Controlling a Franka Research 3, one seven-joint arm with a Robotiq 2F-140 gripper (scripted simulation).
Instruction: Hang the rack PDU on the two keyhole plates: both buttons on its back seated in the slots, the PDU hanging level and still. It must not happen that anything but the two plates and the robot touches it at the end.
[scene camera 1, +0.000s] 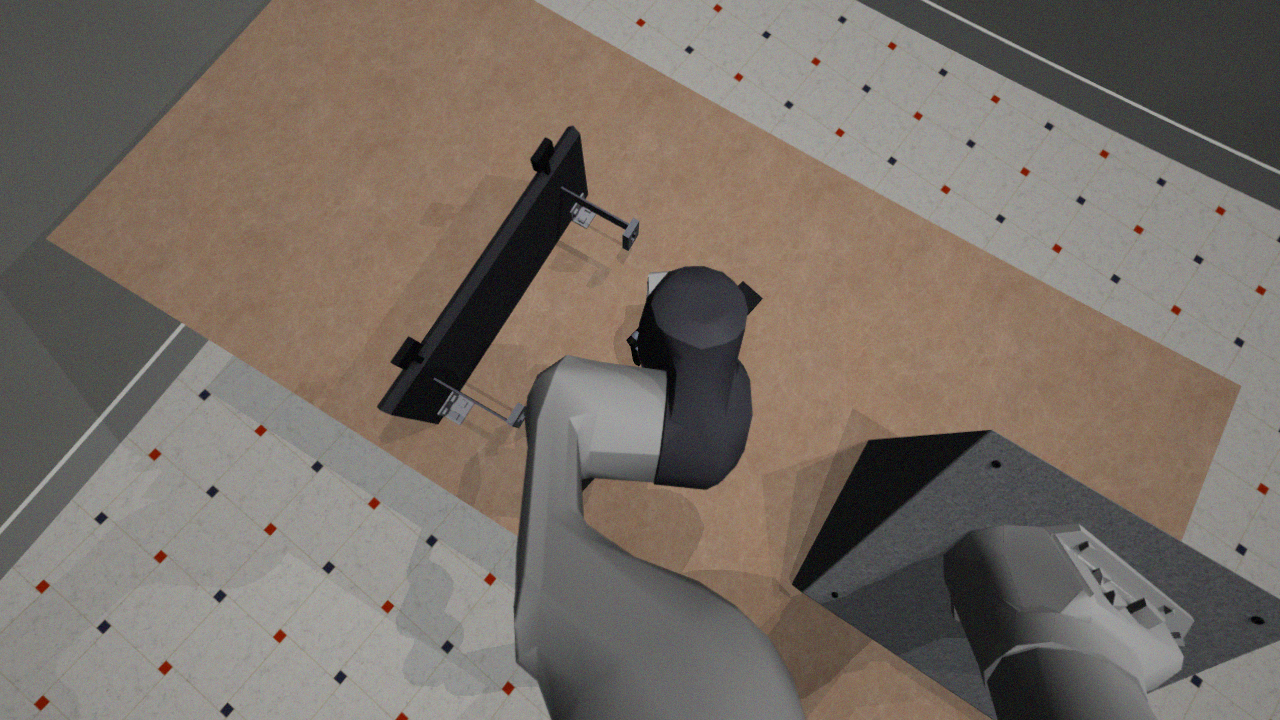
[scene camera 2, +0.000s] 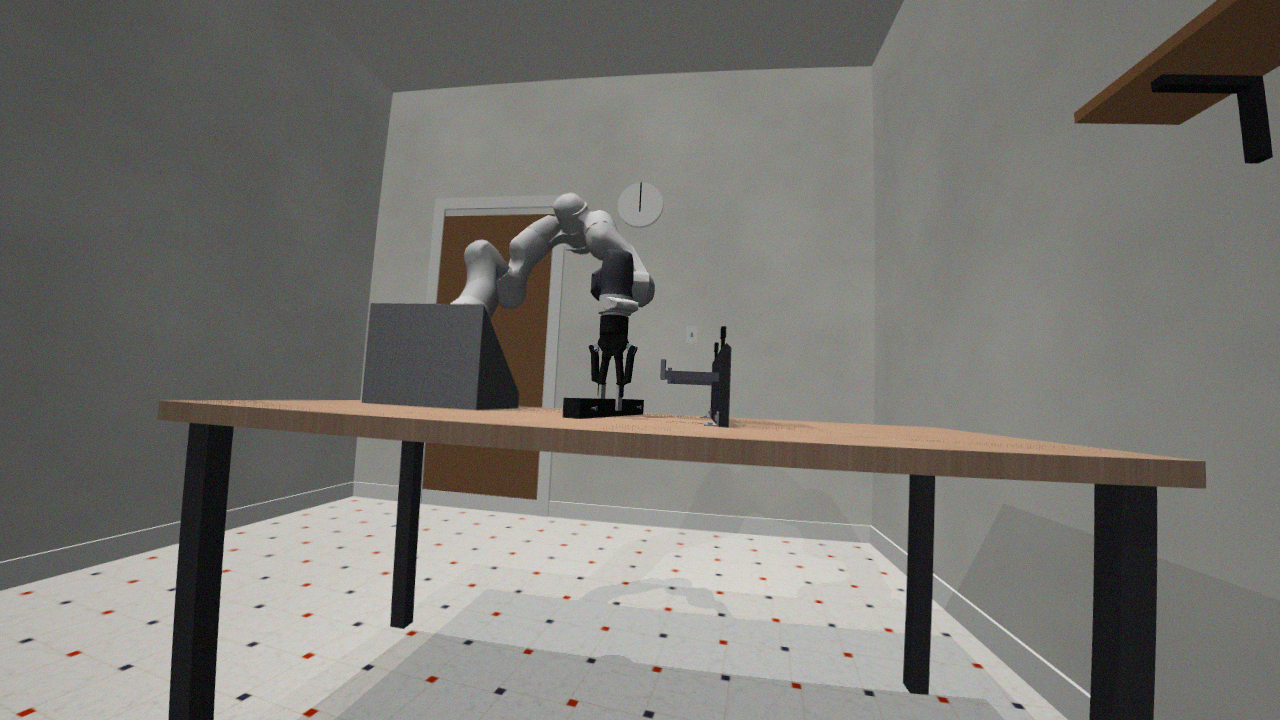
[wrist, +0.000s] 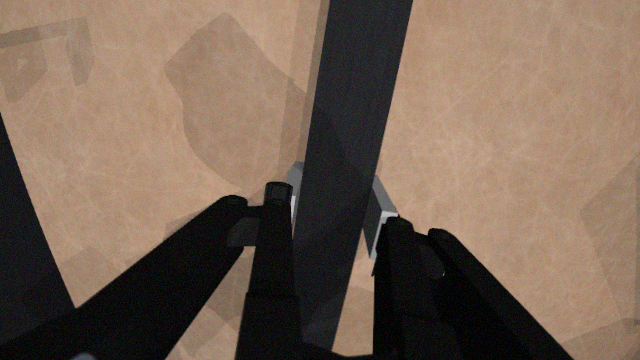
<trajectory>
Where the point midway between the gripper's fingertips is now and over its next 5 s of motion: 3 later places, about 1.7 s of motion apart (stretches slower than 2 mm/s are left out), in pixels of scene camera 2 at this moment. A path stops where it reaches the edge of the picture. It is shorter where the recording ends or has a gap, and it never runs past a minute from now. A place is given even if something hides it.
The gripper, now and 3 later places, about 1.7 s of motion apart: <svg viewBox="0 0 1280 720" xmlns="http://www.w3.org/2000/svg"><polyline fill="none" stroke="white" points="609,409 611,373 645,376 652,372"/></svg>
</trajectory>
